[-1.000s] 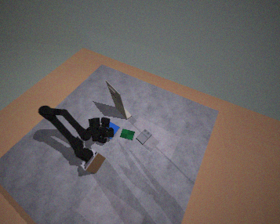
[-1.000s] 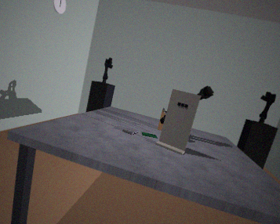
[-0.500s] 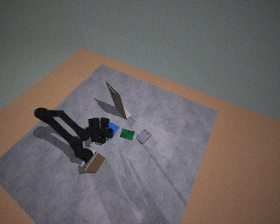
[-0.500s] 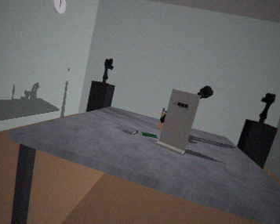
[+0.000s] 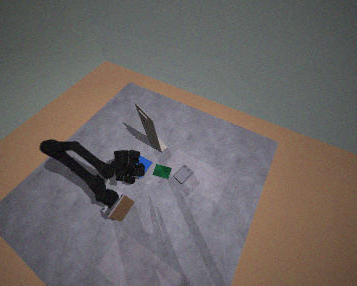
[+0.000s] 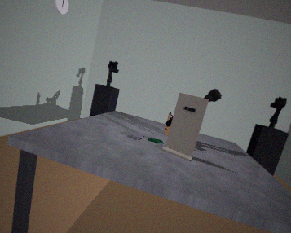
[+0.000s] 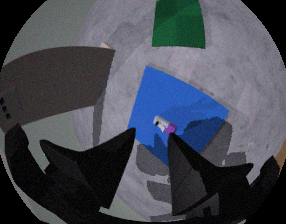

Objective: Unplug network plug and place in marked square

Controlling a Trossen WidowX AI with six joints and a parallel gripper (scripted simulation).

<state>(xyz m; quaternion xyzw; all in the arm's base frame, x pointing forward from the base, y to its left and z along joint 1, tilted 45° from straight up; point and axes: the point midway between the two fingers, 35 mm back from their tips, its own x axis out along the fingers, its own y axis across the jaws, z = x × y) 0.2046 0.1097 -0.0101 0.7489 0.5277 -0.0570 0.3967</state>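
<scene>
Right now the plug is 40 mm below my gripper tip, 10 mm to the left of it and 10 mm ahead of it. Also, from my gripper tip: beige panel 190 mm ahead, 120 mm above, 30 mm to the left; then green tile 140 mm to the right, 60 mm ahead, 40 mm below; then blue square 40 mm below, 10 mm to the left.
</scene>
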